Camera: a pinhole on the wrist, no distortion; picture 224 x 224 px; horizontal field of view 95.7 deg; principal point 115.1 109.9 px. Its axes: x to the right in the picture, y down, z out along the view. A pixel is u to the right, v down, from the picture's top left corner.
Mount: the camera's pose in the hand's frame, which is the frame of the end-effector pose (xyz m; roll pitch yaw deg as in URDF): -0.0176 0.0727 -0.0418 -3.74 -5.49 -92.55
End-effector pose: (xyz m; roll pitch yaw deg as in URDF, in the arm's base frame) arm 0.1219 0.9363 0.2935 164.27 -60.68 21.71
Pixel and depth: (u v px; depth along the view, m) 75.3 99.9 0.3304
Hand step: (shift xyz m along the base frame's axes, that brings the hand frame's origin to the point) 0.2651 -0.2173 -0.1177
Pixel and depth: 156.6 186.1 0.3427
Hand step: 0.3701 0.1111 0.0782
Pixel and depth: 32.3 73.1 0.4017
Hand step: 0.3007 -0.4376 -0.2042
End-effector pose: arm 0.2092 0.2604 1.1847 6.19 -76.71 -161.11
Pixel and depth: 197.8 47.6 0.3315
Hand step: 0.2678 0.2920 -0.1332
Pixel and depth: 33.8 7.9 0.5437
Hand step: 0.7893 -0.2878 -0.3653
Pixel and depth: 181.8 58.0 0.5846
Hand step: 0.4863 0.4870 -0.1545
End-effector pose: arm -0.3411 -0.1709 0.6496 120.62 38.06 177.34
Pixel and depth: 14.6 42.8 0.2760
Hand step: 0.0174 0.3806 0.2735
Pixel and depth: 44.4 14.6 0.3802
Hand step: 0.1847 0.4776 0.3371
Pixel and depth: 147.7 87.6 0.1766
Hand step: 0.0692 0.1364 -0.0047
